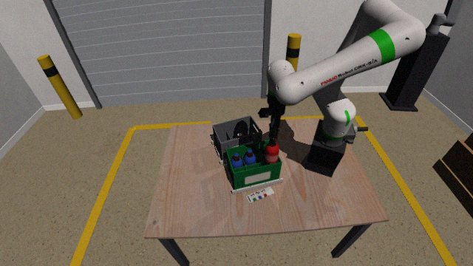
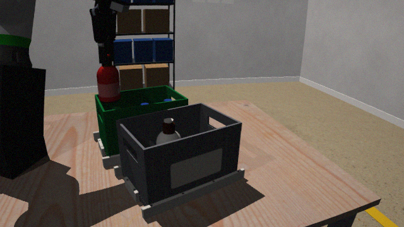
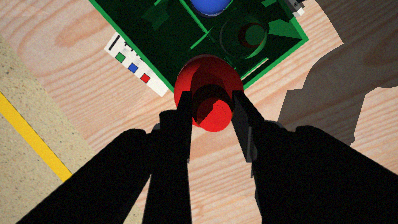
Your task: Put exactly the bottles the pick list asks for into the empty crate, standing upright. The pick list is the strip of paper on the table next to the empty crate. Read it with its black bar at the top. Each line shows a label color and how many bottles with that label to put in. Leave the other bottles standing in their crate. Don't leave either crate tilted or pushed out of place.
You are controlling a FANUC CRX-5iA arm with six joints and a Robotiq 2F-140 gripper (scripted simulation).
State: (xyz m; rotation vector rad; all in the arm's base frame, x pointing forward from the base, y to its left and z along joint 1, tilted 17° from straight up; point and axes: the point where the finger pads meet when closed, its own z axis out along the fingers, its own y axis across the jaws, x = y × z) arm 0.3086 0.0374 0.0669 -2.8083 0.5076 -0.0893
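My gripper is now 8 cm above the red-label bottle. From my hand the other things lie so: green-label bottle: 3 cm ahead, 8 cm to the right, 24 cm below; then blue-label bottle: 20 cm ahead, 2 cm to the right, 24 cm below; then green crate: 10 cm ahead, 1 cm to the right, 24 cm below.
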